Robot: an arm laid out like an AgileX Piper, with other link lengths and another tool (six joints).
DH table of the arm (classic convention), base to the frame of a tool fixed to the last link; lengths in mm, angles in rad. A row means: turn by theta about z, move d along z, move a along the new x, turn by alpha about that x. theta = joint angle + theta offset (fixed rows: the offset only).
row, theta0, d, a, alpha
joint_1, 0, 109.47, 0, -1.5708
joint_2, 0.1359, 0, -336.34, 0
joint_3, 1.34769, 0, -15.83, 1.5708
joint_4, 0, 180.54, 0, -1.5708
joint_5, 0, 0, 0, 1.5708
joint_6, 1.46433, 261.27, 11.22, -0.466
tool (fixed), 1.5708, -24.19, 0, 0
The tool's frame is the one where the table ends.
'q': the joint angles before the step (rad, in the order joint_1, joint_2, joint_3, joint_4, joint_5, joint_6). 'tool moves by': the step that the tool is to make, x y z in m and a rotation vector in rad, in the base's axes. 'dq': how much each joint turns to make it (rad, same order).
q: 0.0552 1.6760 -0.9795 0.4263 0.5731 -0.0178
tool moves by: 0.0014 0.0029 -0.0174 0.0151 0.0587 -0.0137
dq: 0.0001 0.0568 -0.0001 0.0220 0.0009 0.0012
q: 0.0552 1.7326 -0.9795 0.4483 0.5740 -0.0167
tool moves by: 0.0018 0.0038 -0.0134 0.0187 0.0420 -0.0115
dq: -0.0001 0.0465 0.0001 0.0337 -0.0030 -0.0122
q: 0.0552 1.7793 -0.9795 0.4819 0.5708 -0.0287
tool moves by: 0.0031 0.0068 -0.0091 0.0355 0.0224 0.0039
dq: -0.0060 0.0400 0.0000 0.0787 -0.0010 -0.0691
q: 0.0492 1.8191 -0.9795 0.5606 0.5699 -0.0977
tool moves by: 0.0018 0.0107 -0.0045 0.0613 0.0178 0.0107
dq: -0.0122 0.0333 0.0004 0.1192 0.0196 -0.1083
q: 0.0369 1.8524 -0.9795 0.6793 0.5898 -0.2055
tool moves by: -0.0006 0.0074 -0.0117 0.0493 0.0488 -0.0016
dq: -0.0114 0.0513 0.0001 0.0795 0.0256 -0.0627
